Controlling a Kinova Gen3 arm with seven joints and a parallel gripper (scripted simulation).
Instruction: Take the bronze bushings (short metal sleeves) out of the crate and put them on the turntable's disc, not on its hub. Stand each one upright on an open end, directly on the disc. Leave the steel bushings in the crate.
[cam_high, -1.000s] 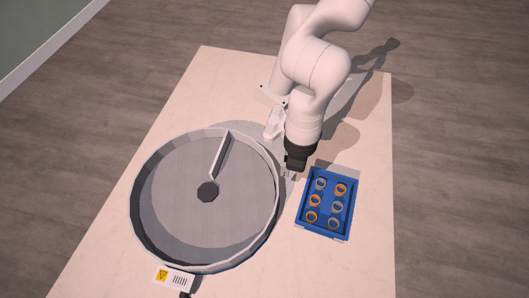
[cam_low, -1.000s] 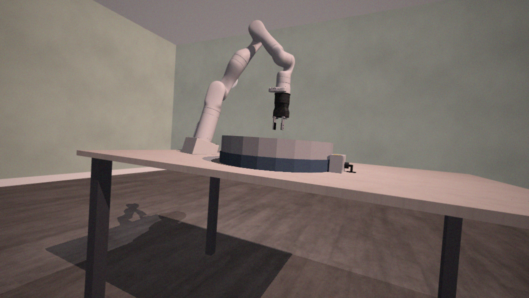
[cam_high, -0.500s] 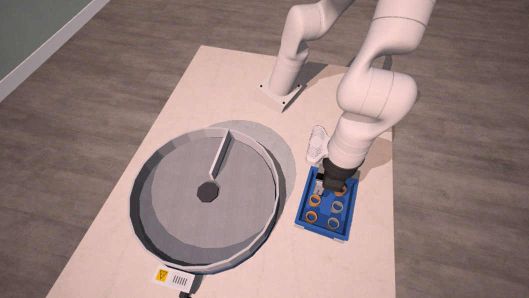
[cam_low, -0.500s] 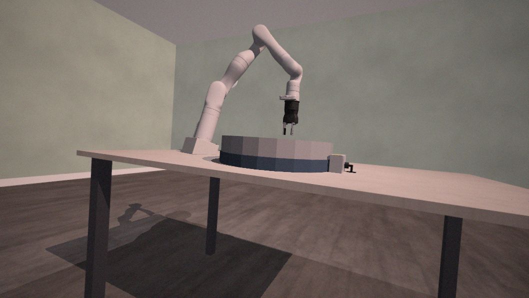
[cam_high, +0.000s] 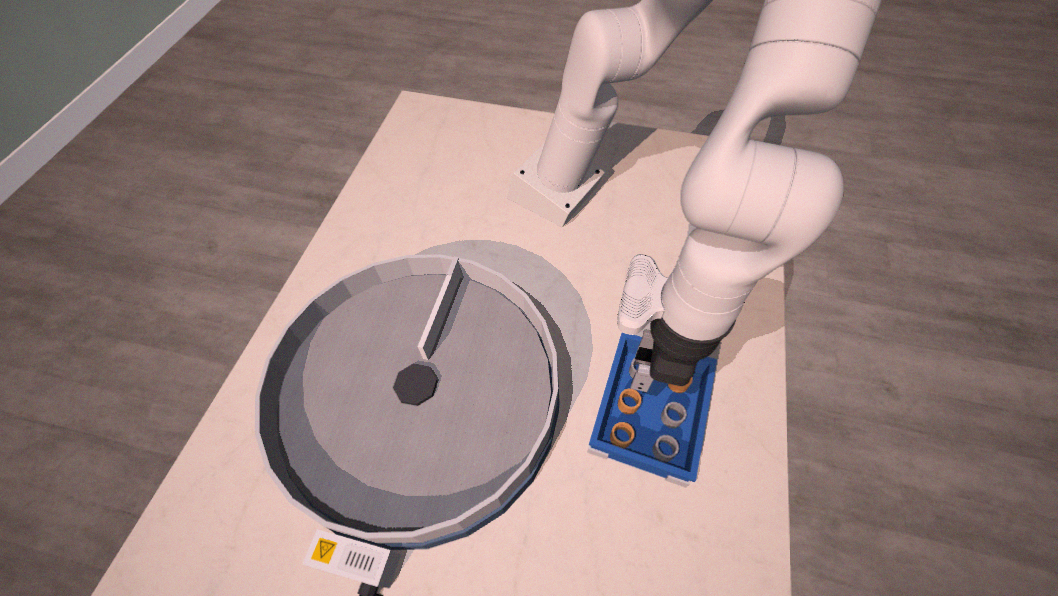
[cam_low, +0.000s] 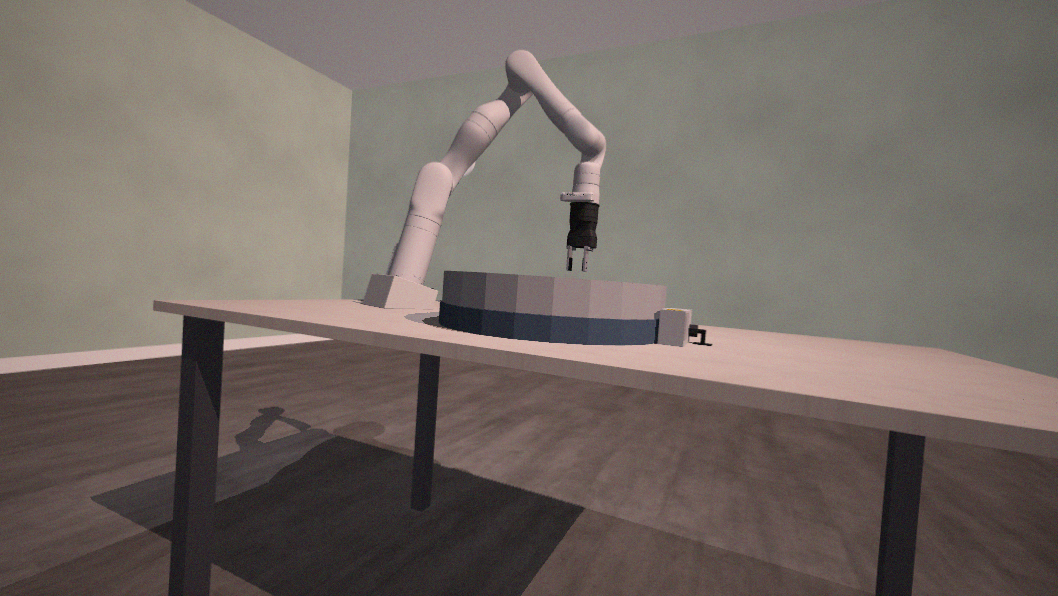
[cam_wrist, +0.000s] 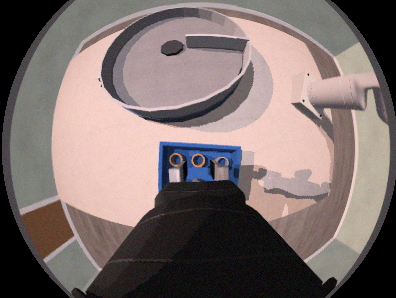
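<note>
The blue crate is 30 mm to the left of my hand and 120 mm below it. Round my hand: grey turntable disc (90 mm ahead, 310 mm to the right, 90 mm below).
</note>
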